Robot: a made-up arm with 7 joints. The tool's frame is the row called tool.
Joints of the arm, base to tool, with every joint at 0 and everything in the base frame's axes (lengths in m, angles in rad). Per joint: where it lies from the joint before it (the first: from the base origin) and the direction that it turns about. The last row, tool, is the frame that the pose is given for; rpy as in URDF.
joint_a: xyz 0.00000 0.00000 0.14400 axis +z
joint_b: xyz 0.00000 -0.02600 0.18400 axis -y
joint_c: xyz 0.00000 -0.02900 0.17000 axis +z
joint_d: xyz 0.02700 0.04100 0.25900 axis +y
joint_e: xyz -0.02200 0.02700 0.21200 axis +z
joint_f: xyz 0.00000 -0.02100 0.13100 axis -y
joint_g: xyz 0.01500 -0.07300 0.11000 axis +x
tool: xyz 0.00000 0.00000 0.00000 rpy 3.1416 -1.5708 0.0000
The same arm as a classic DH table. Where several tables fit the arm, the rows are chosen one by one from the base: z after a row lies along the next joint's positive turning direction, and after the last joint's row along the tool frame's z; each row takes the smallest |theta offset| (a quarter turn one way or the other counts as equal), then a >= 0, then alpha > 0; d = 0 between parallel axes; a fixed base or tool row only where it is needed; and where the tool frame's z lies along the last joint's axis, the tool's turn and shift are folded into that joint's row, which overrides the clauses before.
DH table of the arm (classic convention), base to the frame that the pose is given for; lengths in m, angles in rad. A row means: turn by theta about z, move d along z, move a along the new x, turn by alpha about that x. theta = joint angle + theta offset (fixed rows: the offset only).
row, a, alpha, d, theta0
joint_a, 0.0000, 1.5708, 0.3280, 0.0000
joint_b, 0.0000, -1.5708, 0.0550, 0.0000
joint_c, 0.0270, -1.5708, 0.4290, 0.0000
joint_d, -0.0220, 1.5708, 0.0680, 0.0000
joint_e, 0.0000, 1.5708, 0.3430, 0.0000
joint_f, 0.1100, 1.5708, 0.0940, 1.5708
joint_g, 0.0000, 0.0000, 0.0150, 0.0000

